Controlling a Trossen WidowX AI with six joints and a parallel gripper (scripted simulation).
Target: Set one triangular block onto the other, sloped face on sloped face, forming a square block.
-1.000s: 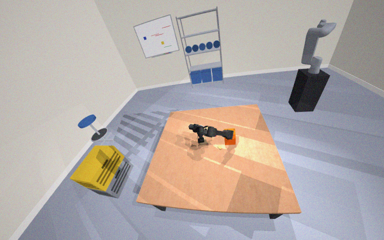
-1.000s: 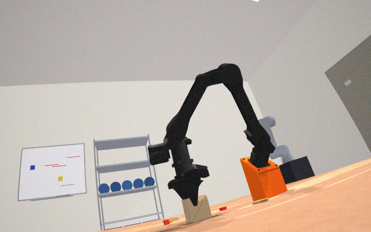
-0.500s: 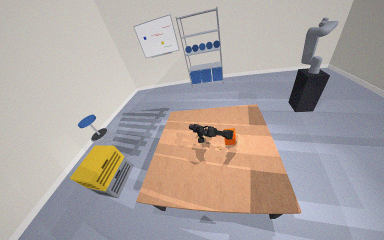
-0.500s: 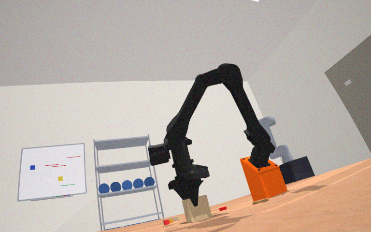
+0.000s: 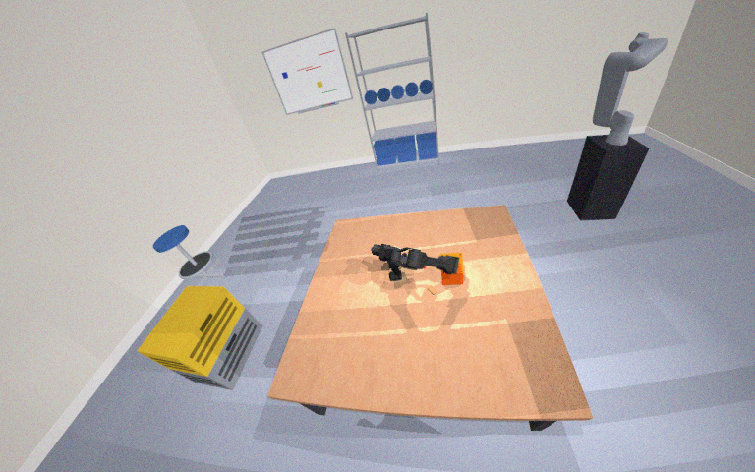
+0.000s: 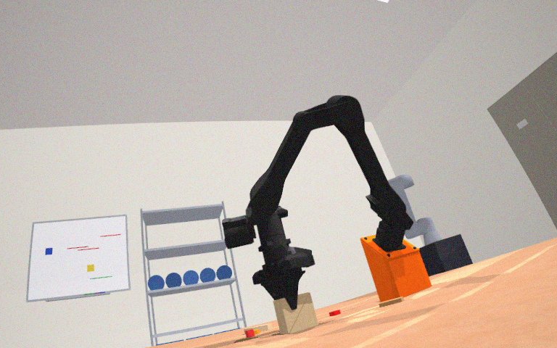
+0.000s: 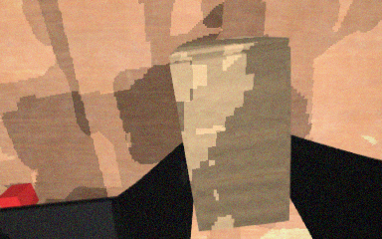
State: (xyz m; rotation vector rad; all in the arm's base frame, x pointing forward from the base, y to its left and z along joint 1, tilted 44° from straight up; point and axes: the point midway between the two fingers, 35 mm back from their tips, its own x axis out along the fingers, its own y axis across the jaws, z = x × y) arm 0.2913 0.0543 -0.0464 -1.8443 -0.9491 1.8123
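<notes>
The pale block is 10 mm ahead of my gripper tip and 10 mm above it. Round my gripper tip: thin tan slab 190 mm behind, 70 mm to the left, 40 mm below; then flat red piece 140 mm behind, 100 mm to the right, 40 mm below; then small red cube 70 mm ahead, 140 mm to the right, 30 mm below.
</notes>
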